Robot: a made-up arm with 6 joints.
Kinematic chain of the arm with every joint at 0, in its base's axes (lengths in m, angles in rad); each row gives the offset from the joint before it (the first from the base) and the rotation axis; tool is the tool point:
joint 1: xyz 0 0 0.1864 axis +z
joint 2: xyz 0 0 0 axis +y
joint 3: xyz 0 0 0.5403 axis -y
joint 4: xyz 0 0 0 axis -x
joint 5: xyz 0.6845 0 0 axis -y
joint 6: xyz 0 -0.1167 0 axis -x
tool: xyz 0 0 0
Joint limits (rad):
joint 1: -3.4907..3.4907
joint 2: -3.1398..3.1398
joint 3: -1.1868..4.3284
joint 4: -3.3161..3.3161
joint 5: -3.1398..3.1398
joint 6: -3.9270..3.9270
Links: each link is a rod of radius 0.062 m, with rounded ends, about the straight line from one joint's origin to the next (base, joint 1, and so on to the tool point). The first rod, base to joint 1, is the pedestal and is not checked.
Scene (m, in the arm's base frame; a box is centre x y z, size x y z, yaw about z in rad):
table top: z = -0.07
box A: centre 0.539 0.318 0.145 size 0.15 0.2 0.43 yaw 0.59
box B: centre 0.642 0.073 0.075 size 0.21 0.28 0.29 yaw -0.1
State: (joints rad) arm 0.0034 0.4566 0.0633 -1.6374 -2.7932 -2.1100
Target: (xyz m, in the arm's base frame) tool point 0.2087 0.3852 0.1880
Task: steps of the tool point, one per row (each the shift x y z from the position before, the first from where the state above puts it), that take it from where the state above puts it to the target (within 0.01 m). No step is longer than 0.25 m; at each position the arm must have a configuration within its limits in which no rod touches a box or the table.
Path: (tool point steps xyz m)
1: -0.0564 0.1982 0.1092
2: -0.1123 0.1634 0.1062
3: -0.1511 0.1109 0.1017
4: -0.1675 0.0491 0.0948
5: -0.0137 -0.0075 -0.2052
6: -0.0450 -0.0537 -0.1797
7: -0.0711 -0.0858 -0.1405

